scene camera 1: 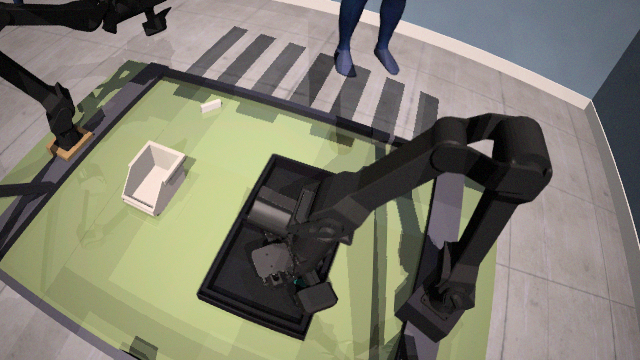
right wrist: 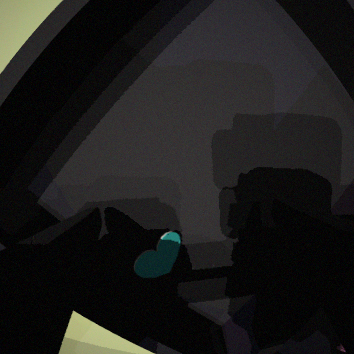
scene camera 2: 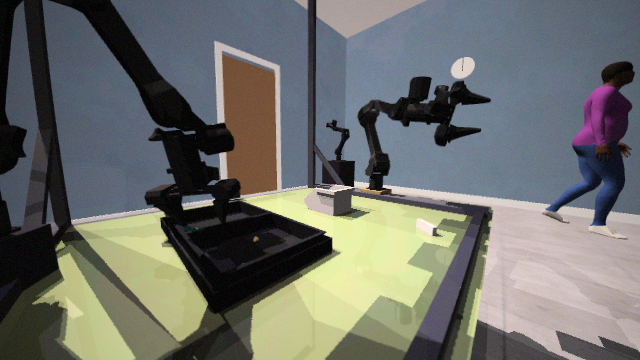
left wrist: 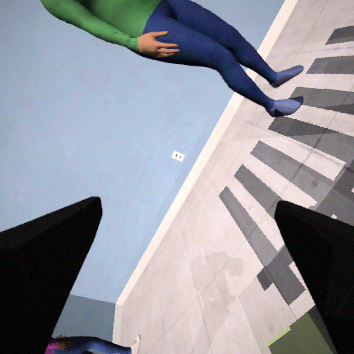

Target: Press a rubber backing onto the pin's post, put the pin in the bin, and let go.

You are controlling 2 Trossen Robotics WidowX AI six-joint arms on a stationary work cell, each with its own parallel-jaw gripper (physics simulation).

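Seen in the pictures: left gripper, fingertip midpoint: (scene camera 2: 485, 115) (left wrist: 189, 207); right gripper, fingertip midpoint: (right wrist: 187, 211) (scene camera 2: 204, 225); left arm's base, origin of the base link: (scene camera 1: 68, 139) (scene camera 2: 375, 188); right arm's base, origin of the base link: (scene camera 1: 442, 299).
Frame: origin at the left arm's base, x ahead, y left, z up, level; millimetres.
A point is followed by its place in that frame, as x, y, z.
The teal heart-shaped pin (scene camera 1: 299, 282) @[689, -53, -19] (scene camera 2: 190, 228) @[694, -55, -16] (right wrist: 155, 262) @[697, -51, -17] lies in shadow in one compartment of the black tray (scene camera 1: 250, 322) @[639, -162, -32] (scene camera 2: 280, 267) @[629, 213, -14]; its post cannot be made out. A small yellow piece (scene camera 2: 256, 239) @[605, 87, -21], apparently the rubber backing, lies in the other compartment, nearer in scene camera 2. The white bin (scene camera 1: 172, 192) @[357, 12, -19] (scene camera 2: 335, 202) @[346, 67, 8] stands upright left of the tray in scene camera 1. My right gripper (scene camera 1: 295, 285) @[665, -59, -17] (scene camera 2: 197, 220) @[665, -59, -17] (right wrist: 187, 211) @[665, -59, -17] is open, low over the pin's compartment, its fingers on either side of the pin. My left gripper (scene camera 2: 485, 115) @[86, 369, 259] (left wrist: 189, 207) @[86, 369, 259] is open, empty and raised away from the tray.
A small white block (scene camera 1: 211, 106) @[281, 295, -19] (scene camera 2: 427, 227) @[287, 304, -18] lies on the green table near its dark edge. The tray's raised rim and dividing wall stand around the right gripper. The right arm hides part of the tray in scene camera 1. People stand beyond the table.
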